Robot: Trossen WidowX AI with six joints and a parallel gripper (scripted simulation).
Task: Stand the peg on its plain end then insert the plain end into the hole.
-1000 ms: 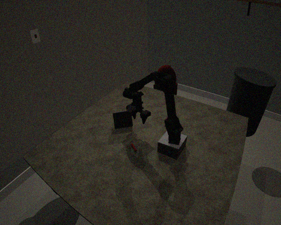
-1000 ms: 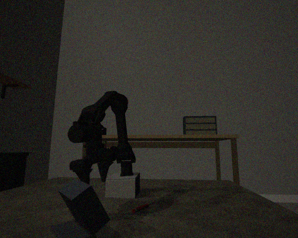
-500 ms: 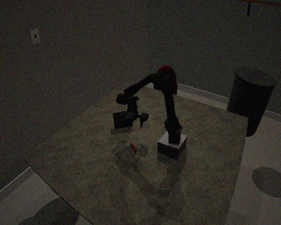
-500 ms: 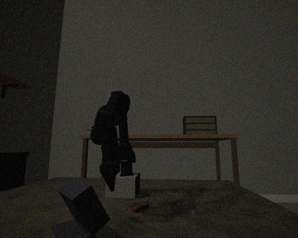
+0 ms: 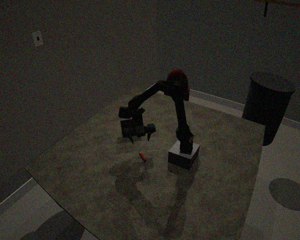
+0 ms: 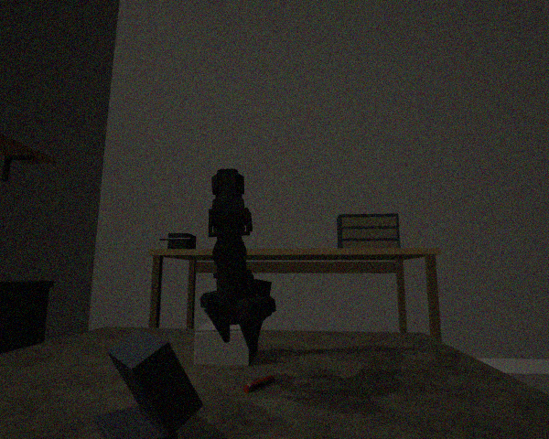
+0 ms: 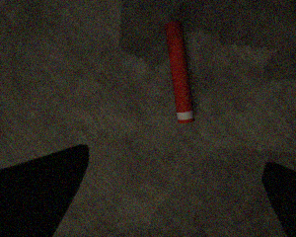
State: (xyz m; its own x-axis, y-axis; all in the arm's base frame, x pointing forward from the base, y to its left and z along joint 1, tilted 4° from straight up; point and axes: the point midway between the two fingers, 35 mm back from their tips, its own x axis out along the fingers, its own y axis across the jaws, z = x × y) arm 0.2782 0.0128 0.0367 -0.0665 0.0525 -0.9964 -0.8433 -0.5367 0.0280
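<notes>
My gripper tip is 8 cm above the red peg, 3 cm to the right of it and 1 cm past it. The rest, counted from my gripper tip: dark sloped panel: 13 cm to the right, 13 cm ahead, 1 cm below.
</notes>
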